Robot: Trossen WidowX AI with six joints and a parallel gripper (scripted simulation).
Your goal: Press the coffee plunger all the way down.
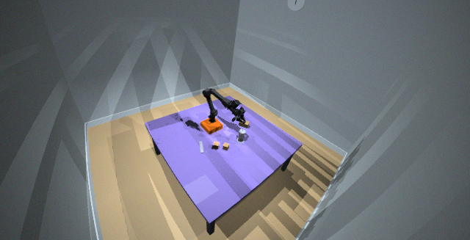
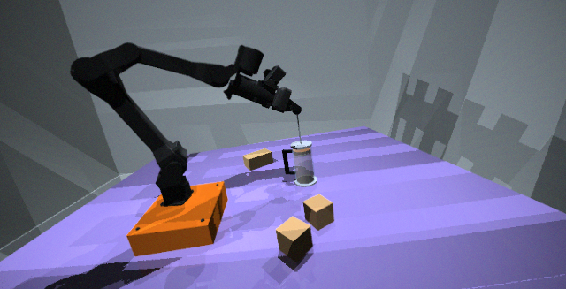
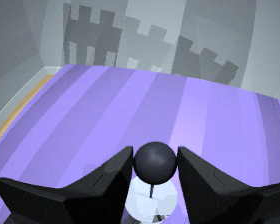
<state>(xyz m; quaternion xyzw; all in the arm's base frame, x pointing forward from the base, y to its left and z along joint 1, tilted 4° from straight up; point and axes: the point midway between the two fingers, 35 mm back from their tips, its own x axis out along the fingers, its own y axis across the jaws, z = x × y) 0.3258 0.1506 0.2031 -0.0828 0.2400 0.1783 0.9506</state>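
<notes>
Right now my gripper tip is 2 cm past the glass coffee press and 13 cm above it.
</notes>
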